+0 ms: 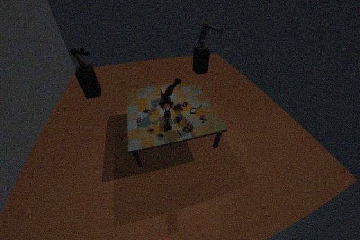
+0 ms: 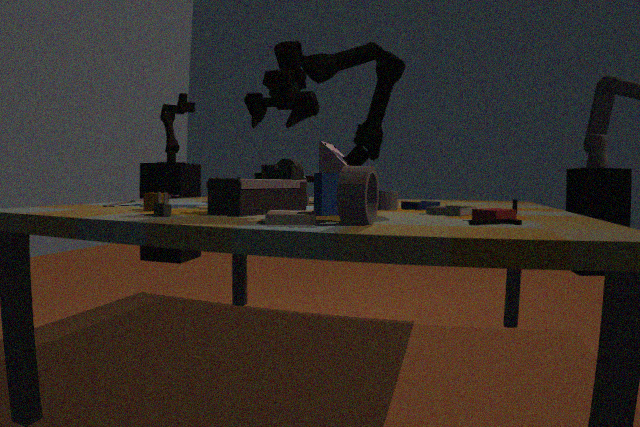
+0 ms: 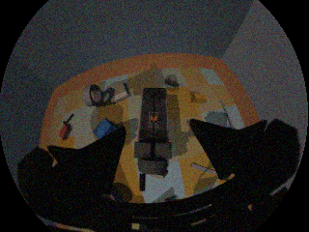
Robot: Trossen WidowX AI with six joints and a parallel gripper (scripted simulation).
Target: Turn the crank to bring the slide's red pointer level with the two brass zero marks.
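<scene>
The dark crank handle lies 12 cm below my gripper tip, 12 cm behind it and 7 cm to the left of it. From my gripper tip the other things lie so: blue block 16 cm to the left, 15 cm below, 6 cm ahead; red pointer 12 cm below, 4 cm ahead, 1 cm to the right; yellow block 25 cm to the right, 18 cm below, 10 cm ahead.
</scene>
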